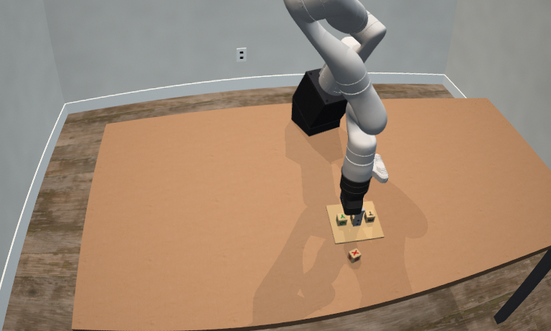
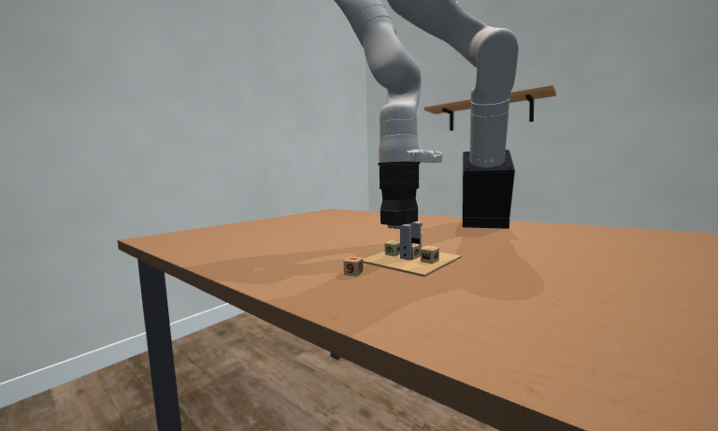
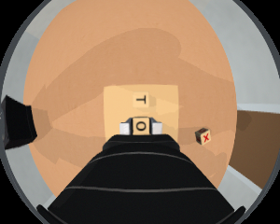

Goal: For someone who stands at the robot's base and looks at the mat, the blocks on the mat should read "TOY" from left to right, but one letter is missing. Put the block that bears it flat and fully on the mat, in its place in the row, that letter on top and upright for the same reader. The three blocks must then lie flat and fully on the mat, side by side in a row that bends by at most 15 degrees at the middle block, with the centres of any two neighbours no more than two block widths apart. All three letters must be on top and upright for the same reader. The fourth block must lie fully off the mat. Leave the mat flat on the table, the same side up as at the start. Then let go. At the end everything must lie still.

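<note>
The O block lies 1 cm below my hand. Round my hand: tan mat 2 cm below.
</note>
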